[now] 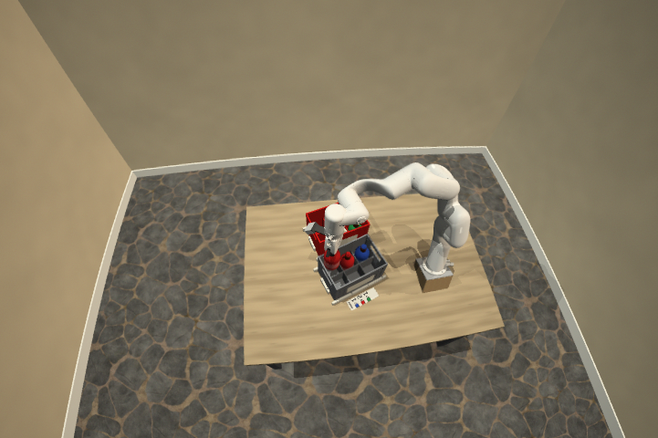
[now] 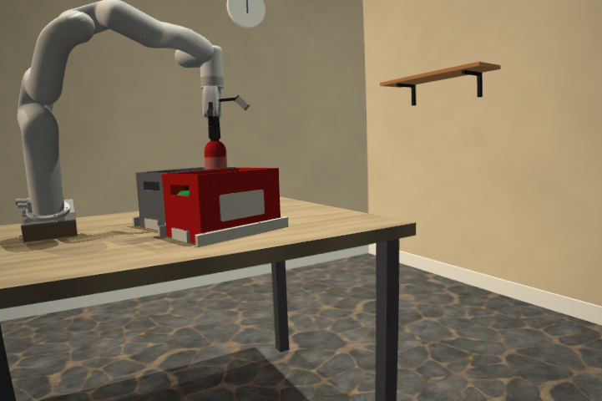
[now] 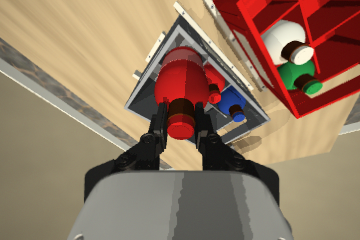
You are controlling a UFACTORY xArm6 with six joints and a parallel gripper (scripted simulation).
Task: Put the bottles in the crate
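Right now the grey crate is 10 cm behind my hand, 1 cm to the right of it and 21 cm below it. Also, from my hand: white-label bottle 5 cm behind, 19 cm to the right, 21 cm below; red crate 3 cm behind, 23 cm to the right, 21 cm below; blue bottle 16 cm behind, 9 cm to the right, 21 cm below.
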